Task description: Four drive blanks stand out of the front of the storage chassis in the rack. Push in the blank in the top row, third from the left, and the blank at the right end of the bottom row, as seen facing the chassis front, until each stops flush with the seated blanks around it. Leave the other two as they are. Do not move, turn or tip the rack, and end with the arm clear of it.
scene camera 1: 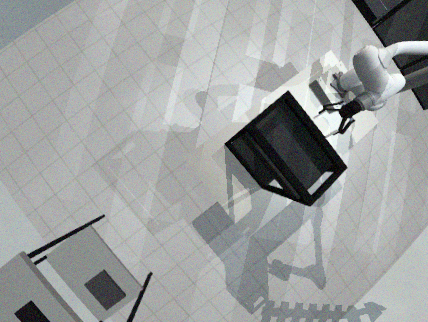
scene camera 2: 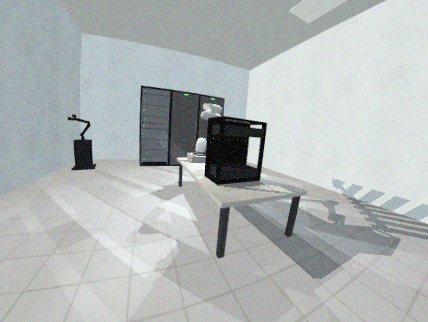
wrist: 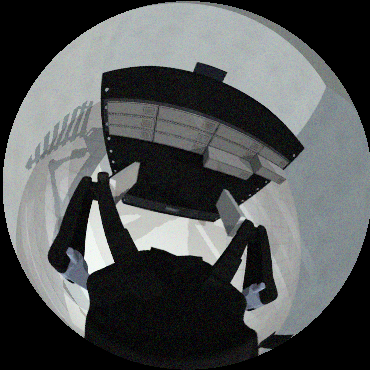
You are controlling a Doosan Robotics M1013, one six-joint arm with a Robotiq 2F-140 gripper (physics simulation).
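Places are measured from the arm's base along level axes (x ahead, y left, z up), in centimetres.
Pixels of known places: gripper, between the fingertips: [scene camera 1: 319, 127] [wrist: 179, 184]; arm's base, origin of its link: [scene camera 1: 341, 84] [scene camera 2: 199, 154].
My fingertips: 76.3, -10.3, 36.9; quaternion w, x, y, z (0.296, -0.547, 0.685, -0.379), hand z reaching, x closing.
Ahead of a thing's pixels: the offset from my fingertips to its top centre, as dx, dy, dz. "spot": to the spot under its first point. Level surfaces: height alone.
The black rack @(+24.9, -8.0, +13.4) [scene camera 1: 316, 131] [scene camera 2: 240, 120] [wrist: 150, 82] stands upright on the table. In the wrist view its grey blanks form three rows. The top-row blank third from the left [wrist: 238, 137] looks level with its neighbours. The bottom-row blank third from the left [wrist: 227, 165] stands out. Another blank @(spot: +4.0, -18.8, +3.6) [wrist: 268, 169] stands out at the right end, seemingly in the middle row; the bottom-right blank is hidden behind or below it. My gripper [scene camera 1: 322, 126] [wrist: 179, 184] is open and empty, in front of the rack's face and lower than the blanks. The rack hides it in scene camera 2.
The pale table @(dz -46.5) [scene camera 2: 232, 195] carries the rack and the arm [scene camera 1: 372, 70]. A dark grey block [scene camera 1: 322, 92] is beside the gripper in scene camera 1. Tall server cabinets [scene camera 2: 185, 125] stand behind the arm. A black pedestal [scene camera 2: 84, 154] with a small arm stands apart at the left.
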